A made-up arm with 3 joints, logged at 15 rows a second.
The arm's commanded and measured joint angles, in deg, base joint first. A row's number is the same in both.
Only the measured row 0 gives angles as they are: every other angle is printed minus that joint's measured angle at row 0.
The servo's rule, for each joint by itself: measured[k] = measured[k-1] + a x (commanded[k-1-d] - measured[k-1]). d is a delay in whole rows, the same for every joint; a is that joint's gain. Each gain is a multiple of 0.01, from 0.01 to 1. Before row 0 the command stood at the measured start. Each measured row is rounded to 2 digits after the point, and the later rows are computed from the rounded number. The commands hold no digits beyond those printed.
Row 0, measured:
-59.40 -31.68 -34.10
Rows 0 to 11, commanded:
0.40 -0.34 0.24
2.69 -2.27 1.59
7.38 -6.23 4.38
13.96 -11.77 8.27
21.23 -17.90 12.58
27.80 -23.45 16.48
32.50 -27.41 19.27
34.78 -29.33 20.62
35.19 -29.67 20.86
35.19 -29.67 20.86
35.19 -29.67 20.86
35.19 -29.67 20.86
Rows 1 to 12, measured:
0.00 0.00 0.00
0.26 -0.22 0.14
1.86 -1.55 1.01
5.50 -4.59 3.03
11.08 -9.26 6.17
17.78 -14.88 10.02
24.39 -20.45 13.90
29.74 -24.97 17.12
33.07 -27.80 19.22
34.47 -29.02 20.20
34.95 -29.44 20.60
35.11 -29.59 20.76
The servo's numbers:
d 1
a 0.66 0.65 0.60

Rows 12 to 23, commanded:
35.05 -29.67 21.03
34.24 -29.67 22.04
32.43 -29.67 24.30
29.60 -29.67 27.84
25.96 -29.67 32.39
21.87 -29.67 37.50
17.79 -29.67 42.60
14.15 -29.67 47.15
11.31 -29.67 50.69
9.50 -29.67 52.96
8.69 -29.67 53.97
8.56 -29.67 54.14
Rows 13 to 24, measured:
35.16 -29.64 20.82
35.09 -29.66 20.95
34.53 -29.67 21.60
33.14 -29.67 23.22
30.80 -29.67 25.99
27.61 -29.67 29.83
23.82 -29.67 34.43
19.84 -29.67 39.33
16.08 -29.67 44.02
12.93 -29.67 48.02
10.67 -29.67 50.98
9.36 -29.67 52.77

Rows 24 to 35, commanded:
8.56 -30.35 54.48
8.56 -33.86 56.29
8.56 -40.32 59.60
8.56 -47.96 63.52
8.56 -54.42 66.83
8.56 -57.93 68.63
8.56 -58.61 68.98
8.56 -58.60 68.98
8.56 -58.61 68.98
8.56 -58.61 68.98
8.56 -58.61 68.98
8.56 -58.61 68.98
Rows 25 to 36, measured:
8.83 -29.67 53.59
8.65 -30.11 54.12
8.59 -32.55 55.42
8.57 -37.60 57.93
8.56 -44.33 61.28
8.56 -50.89 64.61
8.56 -55.47 67.02
8.56 -57.51 68.20
8.56 -58.22 68.67
8.56 -58.47 68.86
8.56 -58.56 68.93
8.56 -58.59 68.96

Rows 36 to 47, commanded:
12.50 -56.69 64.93
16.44 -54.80 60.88
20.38 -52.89 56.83
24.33 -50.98 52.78
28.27 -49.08 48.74
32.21 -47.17 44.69
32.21 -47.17 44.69
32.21 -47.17 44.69
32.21 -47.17 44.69
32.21 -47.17 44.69
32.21 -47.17 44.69
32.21 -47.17 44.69
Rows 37 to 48, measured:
8.56 -58.60 68.97
11.16 -57.36 66.55
14.64 -55.70 63.15
18.43 -53.87 59.36
22.32 -51.99 55.41
26.25 -50.10 51.41
30.18 -48.20 47.38
31.52 -47.53 45.77
31.98 -47.30 45.12
32.13 -47.22 44.86
32.18 -47.19 44.76
32.20 -47.18 44.72

